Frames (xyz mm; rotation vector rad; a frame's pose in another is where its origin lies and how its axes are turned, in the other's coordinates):
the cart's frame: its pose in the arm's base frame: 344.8 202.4 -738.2 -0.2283 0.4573 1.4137
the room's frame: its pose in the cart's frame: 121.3 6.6 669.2 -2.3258 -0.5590 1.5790
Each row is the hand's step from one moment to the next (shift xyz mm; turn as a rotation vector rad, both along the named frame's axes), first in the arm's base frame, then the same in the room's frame.
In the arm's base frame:
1: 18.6 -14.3 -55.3 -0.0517 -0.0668 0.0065
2: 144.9 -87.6 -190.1 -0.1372 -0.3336 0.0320
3: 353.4 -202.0 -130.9 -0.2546 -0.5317 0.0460
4: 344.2 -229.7 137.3 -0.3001 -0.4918 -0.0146
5: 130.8 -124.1 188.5 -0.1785 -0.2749 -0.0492
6: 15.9 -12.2 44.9 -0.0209 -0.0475 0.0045
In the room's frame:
1: 34.9 48.4 6.8 0.0223 -0.0340 0.0743
2: 73.7 238.8 48.6 0.0437 -0.0715 0.3523
3: -95.0 394.9 133.7 0.0940 -0.1403 0.5667
4: -312.1 242.7 183.9 0.1705 -0.1504 0.5296
5: -232.0 22.6 117.0 0.1353 -0.0699 0.2944
6: -46.3 -10.0 13.1 0.0070 -0.0113 0.0504

